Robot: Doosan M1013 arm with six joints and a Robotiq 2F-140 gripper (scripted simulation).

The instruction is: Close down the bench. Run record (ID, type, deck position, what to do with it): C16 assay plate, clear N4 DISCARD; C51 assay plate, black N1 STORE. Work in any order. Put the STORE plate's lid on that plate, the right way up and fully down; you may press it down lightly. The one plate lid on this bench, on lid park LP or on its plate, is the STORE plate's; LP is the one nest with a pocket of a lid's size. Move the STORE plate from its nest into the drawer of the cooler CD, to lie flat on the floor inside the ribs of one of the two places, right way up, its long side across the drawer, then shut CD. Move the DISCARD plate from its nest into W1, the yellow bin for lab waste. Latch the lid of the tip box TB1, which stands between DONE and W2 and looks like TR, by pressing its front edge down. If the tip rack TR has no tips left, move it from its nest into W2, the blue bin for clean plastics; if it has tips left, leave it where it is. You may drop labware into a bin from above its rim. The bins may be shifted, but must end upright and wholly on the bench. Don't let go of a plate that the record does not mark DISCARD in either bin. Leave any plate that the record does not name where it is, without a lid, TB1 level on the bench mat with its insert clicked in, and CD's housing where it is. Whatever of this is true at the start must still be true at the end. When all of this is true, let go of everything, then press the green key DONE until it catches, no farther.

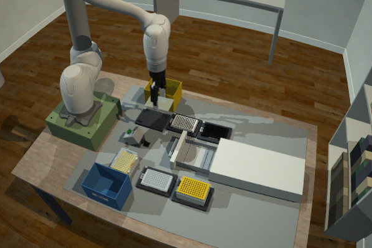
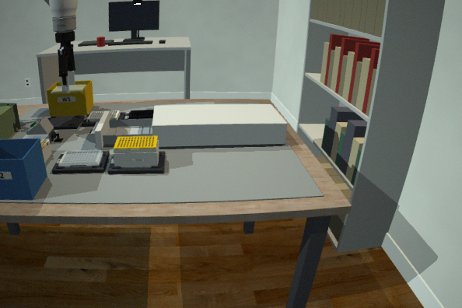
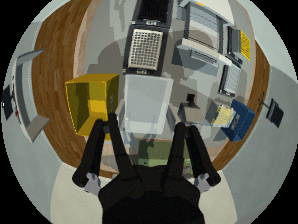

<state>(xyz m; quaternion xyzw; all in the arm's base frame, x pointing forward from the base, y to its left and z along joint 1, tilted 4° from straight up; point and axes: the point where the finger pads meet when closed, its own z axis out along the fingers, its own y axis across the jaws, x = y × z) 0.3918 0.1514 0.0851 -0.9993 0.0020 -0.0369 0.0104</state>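
My gripper is now 30 cm short of the black plate, 15 cm above it and 1 cm to the right of it. Round my hand: lid park: 16 cm below, 4 cm behind; then yellow bin W1: 16 cm to the left, 13 cm below, 4 cm behind; then grey plate lid: 2 cm below.
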